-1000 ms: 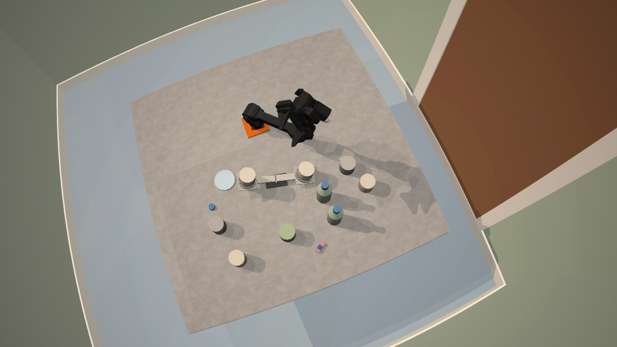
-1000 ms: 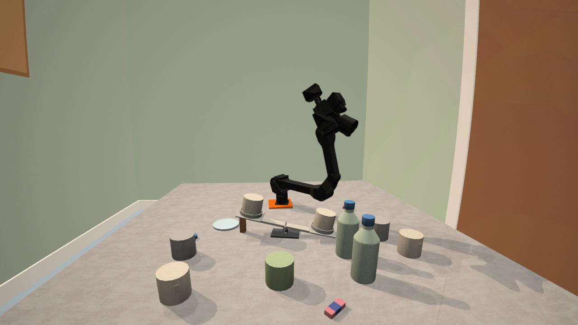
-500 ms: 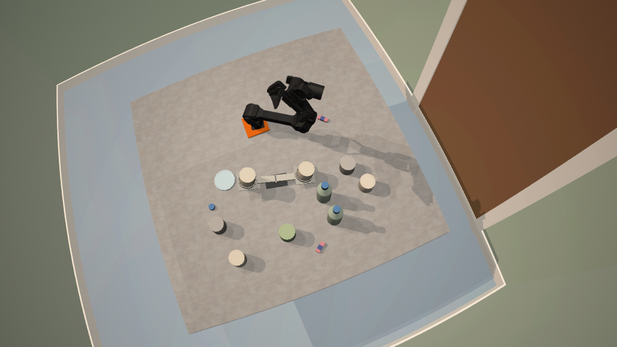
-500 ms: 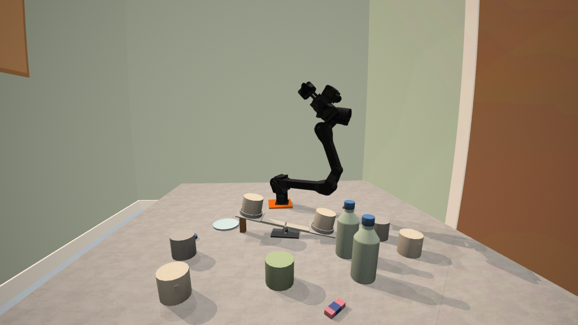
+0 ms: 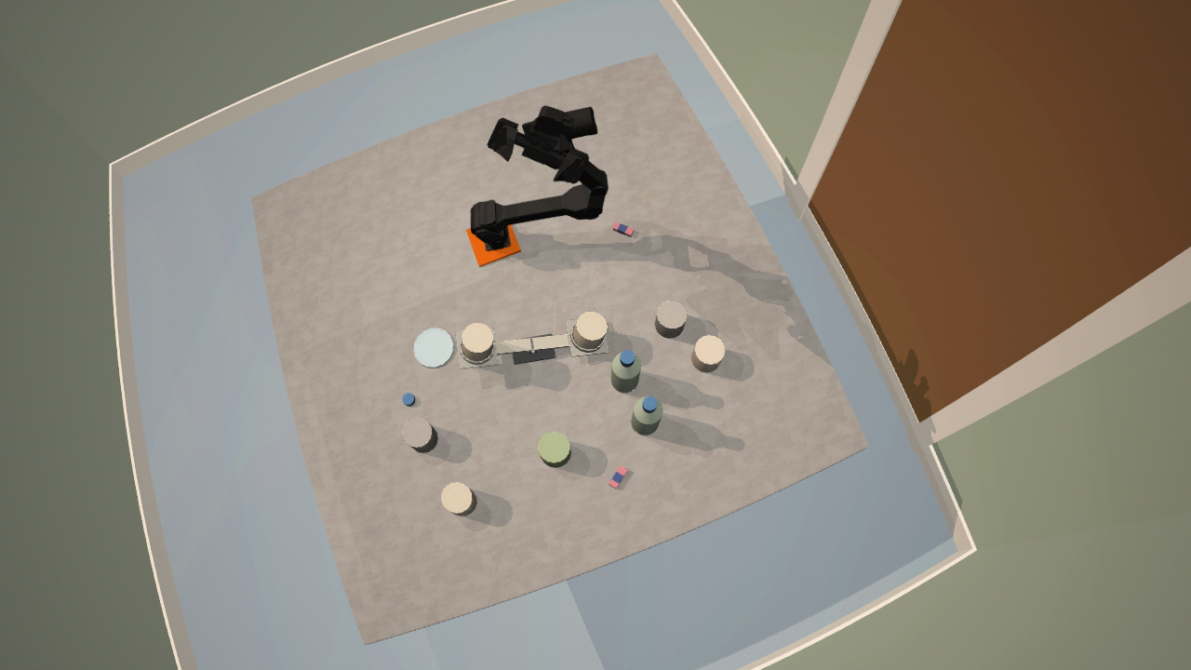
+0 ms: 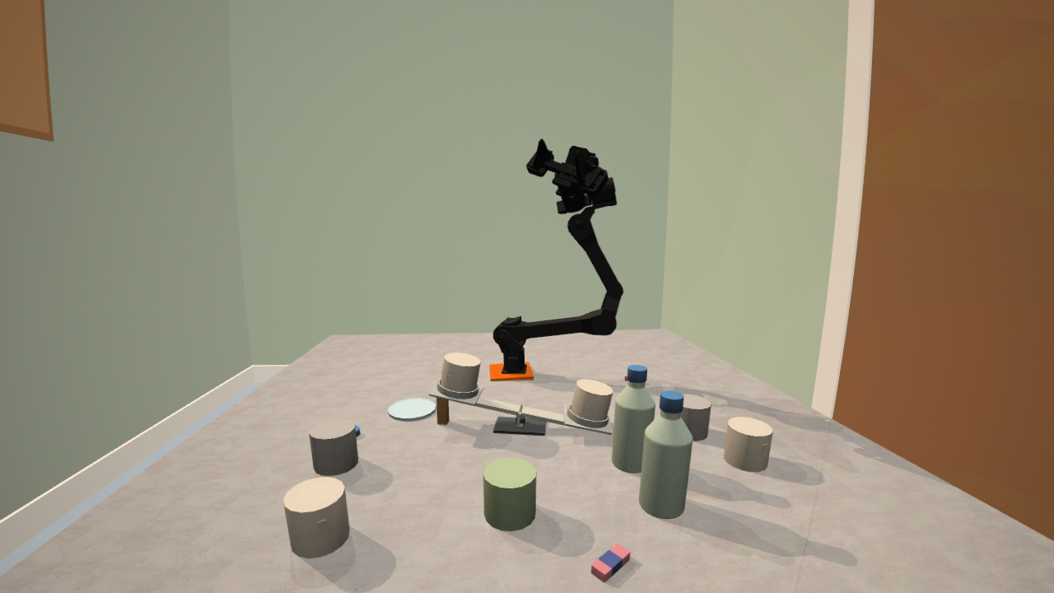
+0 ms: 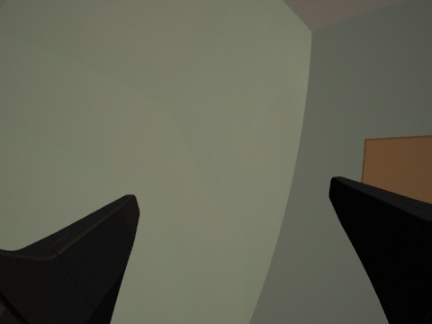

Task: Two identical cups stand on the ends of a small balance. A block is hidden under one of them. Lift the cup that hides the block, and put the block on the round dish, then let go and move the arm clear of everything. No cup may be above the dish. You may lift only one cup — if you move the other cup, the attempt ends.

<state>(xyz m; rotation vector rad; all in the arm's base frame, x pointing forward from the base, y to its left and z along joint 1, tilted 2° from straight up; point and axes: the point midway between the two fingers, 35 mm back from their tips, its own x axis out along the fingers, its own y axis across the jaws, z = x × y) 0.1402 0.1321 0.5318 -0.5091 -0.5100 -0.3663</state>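
Now: gripper tip 130 mm short of the grey block, 70 mm to the right of it and 520 mm above it. From my gripper tip the other things lie so: green cylinder 370 mm ahead, 70 mm to the right, 520 mm below; pale round dish 80 mm ahead, 300 mm to the right, 560 mm below; blue cap 200 mm ahead, 380 mm to the right, 550 mm below.
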